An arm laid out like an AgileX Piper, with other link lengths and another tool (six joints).
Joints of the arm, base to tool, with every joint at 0 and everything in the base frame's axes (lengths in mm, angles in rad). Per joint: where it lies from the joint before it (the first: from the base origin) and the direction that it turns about. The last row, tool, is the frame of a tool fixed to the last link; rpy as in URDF.
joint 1: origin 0 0 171 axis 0 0 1
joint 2: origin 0 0 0 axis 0 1 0
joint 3: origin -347.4 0 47.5 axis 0 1 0
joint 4: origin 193.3 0 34.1 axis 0.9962 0 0.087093
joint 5: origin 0 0 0 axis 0 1 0
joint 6: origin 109.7 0 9.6 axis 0.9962 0 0.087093
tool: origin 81.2 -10 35.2 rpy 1.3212 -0.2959 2.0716
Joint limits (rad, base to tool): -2.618..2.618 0..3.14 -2.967..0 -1.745..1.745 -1.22..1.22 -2.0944..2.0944
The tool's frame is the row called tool.
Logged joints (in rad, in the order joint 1, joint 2, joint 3, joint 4, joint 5, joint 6), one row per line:
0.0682, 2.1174, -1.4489, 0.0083, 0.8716, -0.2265
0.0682, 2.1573, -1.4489, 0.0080, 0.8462, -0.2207
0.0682, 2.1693, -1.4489, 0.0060, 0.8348, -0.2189
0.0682, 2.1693, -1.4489, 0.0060, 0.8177, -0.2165
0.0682, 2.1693, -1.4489, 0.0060, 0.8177, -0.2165
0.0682, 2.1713, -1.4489, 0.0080, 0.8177, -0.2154
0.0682, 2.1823, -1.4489, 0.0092, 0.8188, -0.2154
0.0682, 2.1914, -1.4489, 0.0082, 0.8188, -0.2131
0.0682, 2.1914, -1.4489, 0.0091, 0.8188, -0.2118
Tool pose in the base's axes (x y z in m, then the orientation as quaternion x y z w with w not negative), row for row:
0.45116, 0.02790, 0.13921, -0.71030, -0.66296, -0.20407, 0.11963
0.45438, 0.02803, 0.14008, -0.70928, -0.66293, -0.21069, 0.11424
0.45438, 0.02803, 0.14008, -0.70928, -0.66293, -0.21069, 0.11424
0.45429, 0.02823, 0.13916, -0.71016, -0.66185, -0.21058, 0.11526
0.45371, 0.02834, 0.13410, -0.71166, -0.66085, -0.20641, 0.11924
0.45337, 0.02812, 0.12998, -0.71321, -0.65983, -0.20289, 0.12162
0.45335, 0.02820, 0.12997, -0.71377, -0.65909, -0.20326, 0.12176
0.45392, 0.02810, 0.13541, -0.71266, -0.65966, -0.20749, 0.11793
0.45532, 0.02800, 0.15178, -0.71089, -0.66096, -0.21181, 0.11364
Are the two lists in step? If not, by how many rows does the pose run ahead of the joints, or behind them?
The pose runs 2 rows ahead of the joints: the pose in row i belongs to the joints in row i + 2.
